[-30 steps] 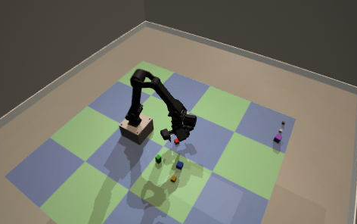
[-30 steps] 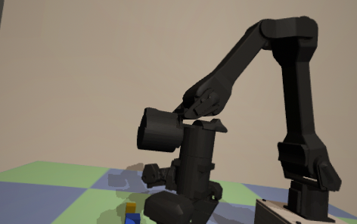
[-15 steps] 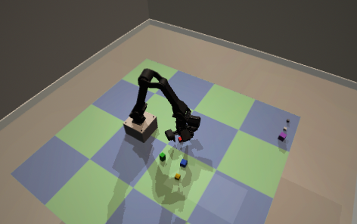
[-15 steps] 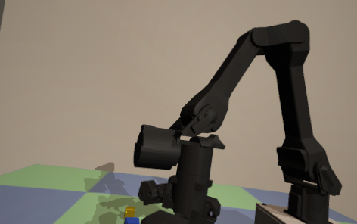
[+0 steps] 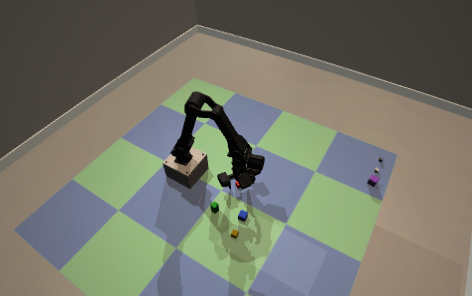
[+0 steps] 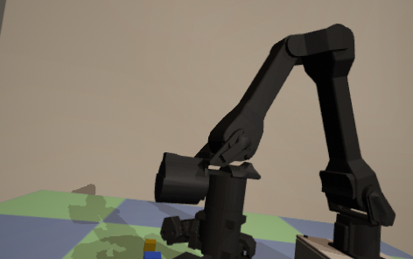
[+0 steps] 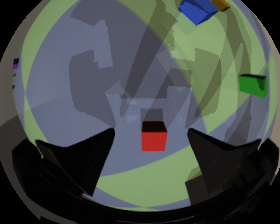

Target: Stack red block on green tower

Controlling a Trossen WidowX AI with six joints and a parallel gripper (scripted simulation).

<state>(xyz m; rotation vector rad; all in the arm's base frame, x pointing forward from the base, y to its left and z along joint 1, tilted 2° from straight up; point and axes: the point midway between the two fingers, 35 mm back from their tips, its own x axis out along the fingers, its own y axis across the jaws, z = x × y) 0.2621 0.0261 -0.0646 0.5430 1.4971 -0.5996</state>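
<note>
Now: gripper tip right at the red block. Also, from my gripper tip: small yellow block 80 mm ahead, 230 mm to the right; then purple block 560 mm ahead, 260 mm to the left, 10 mm above; then blue block 80 mm ahead, 140 mm to the right, 10 mm above.
</note>
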